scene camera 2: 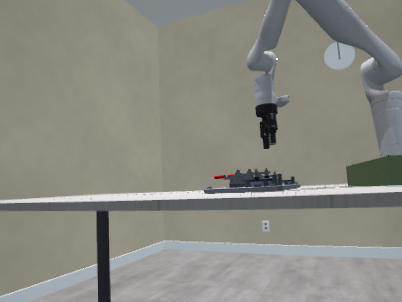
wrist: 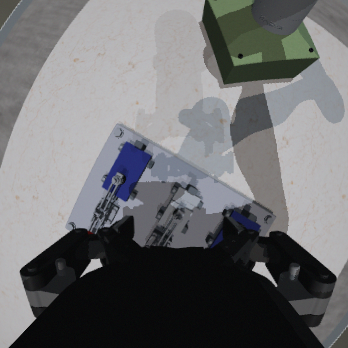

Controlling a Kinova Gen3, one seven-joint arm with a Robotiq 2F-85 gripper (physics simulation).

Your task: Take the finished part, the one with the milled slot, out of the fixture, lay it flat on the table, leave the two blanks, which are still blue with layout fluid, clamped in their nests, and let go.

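Places are measured from the arm's base along level axes (x ahead, y left, z up), in millimetres.
Pixels of known places: gripper, between the fingertips: [scene camera 2: 269, 146] [wrist: 177, 226]; arm's base, origin of its link: [scene camera 2: 398, 158] [wrist: 274, 15].
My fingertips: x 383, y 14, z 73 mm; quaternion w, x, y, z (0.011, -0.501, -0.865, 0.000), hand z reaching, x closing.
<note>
Ahead of a thing's pixels: the offset from my fingertips to its middle. "spot": to the spot under its first point. Level surfaces: height alone.
The fixture plate @(spot: dy +184, dx +47, dz -142 mm) [scene camera 2: 240, 190] [wrist: 155, 137] lies on the table, turned at an angle in the wrist view. One blue blank @(dy -101, dx +1, dz -122 mm) [wrist: 134, 162] sits in the left nest with a clamp arm over it. The other blue blank @(dy +119, dx +6, dz -120 mm) [wrist: 243, 220] is in the right nest, partly hidden by a finger. Between them, a pale grey part @(dy +9, dx +11, dz -118 mm) [wrist: 186, 199] sits in the middle nest beside a clamp @(spot: dy +3, dx +37, dz -108 mm) [wrist: 167, 222]; its slot cannot be made out. My gripper [scene camera 2: 269, 145] [wrist: 177, 226] is open and empty, pointing down well above the fixture. Its body hides the lower part of the fixture in the wrist view.
Red clamp handles @(spot: dy +127, dx +141, dz -99 mm) [scene camera 2: 219, 177] stick out on the left in the scene view. The green robot pedestal [scene camera 2: 375, 171] [wrist: 260, 52] stands on the table @(dz -148 mm) [scene camera 2: 125, 197] [wrist: 55, 145], beyond the fixture's far edge in the wrist view. Shadows of the arm fall across the fixture and table.
</note>
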